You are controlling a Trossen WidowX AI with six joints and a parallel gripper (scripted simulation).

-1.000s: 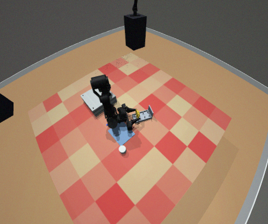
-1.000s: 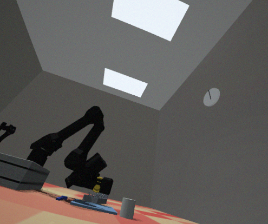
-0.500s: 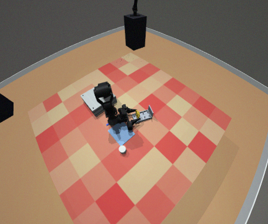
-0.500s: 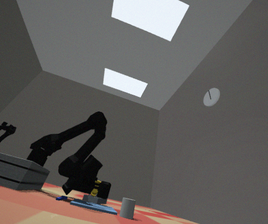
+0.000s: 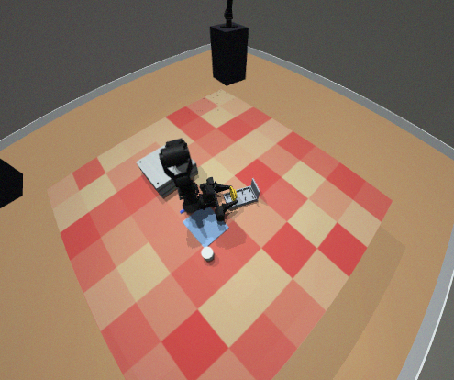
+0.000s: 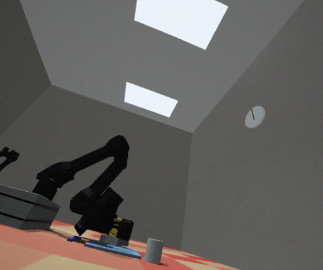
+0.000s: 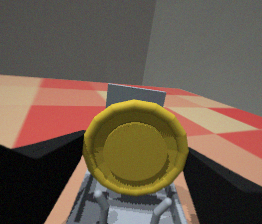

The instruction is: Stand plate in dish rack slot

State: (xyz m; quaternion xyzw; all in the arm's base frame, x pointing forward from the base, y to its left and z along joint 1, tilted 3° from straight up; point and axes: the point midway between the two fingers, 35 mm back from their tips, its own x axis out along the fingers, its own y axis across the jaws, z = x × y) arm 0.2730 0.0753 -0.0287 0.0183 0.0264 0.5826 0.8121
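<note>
Now: the grey dish rack 30 mm to the left of my gripper tip, 30 mm below it and 10 mm ahead of it. Also, from my gripper tip: yellow plate (10 mm to the right); then blue spoon (180 mm to the right, 90 mm behind, 50 mm below); then light blue mat (170 mm to the right, 50 mm below, 20 mm ahead).
</note>
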